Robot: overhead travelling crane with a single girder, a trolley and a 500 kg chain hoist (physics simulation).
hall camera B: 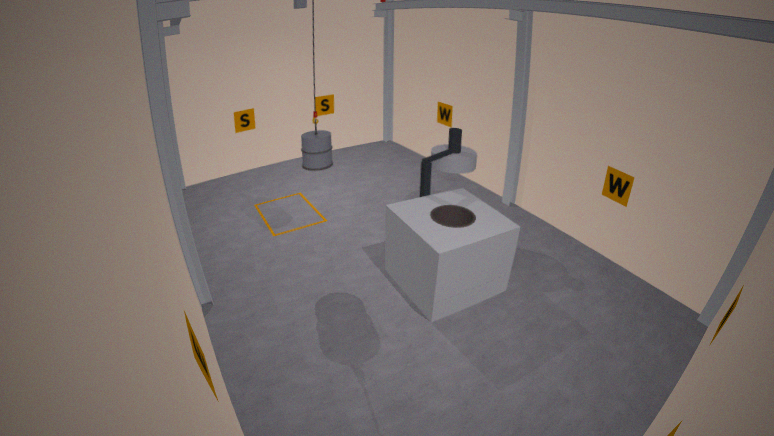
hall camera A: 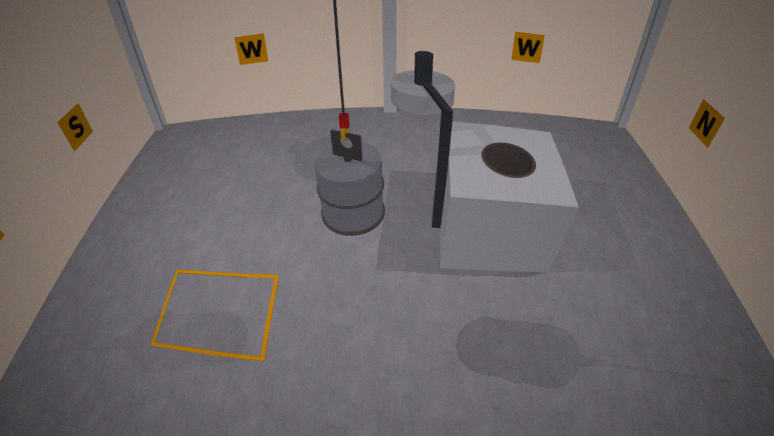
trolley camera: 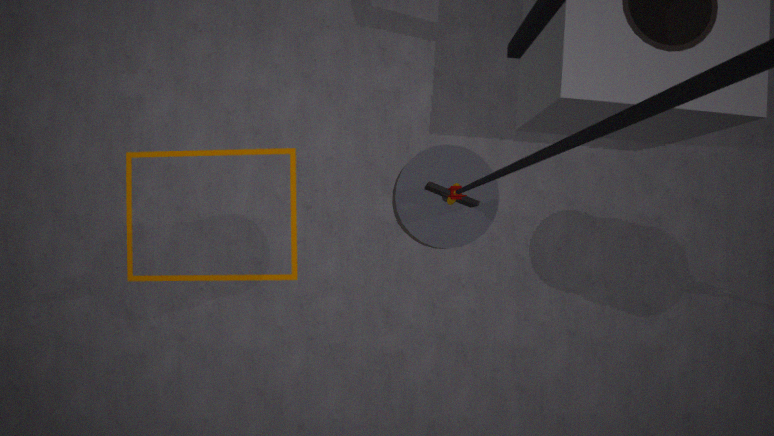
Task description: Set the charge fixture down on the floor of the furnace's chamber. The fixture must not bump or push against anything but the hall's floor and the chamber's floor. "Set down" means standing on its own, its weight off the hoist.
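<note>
The charge fixture, a grey drum (hall camera A: 350,189) (hall camera B: 316,150) (trolley camera: 427,224) with dark bands and an upright eye plate on top, hangs upright on the hoist line, its shadow lying apart from it. My gripper, the yellow hook under a red block (hall camera A: 344,132) (hall camera B: 315,120) (trolley camera: 452,193), is engaged in the eye plate. The furnace, a pale block (hall camera A: 503,232) (hall camera B: 411,249) (trolley camera: 595,70), stands to the right of the fixture in hall camera A. Its round top opening (hall camera A: 508,160) (hall camera B: 452,216) (trolley camera: 671,21) is uncovered; the chamber's floor is hidden in the dark.
A dark post with an arm (hall camera A: 443,162) (hall camera B: 425,178) (trolley camera: 533,27) stands beside the furnace, between it and the fixture in hall camera A. It carries a round grey lid (hall camera A: 406,97) (hall camera B: 465,161) off the opening. A yellow outline (hall camera A: 227,274) (hall camera B: 277,199) (trolley camera: 211,153) marks the floor.
</note>
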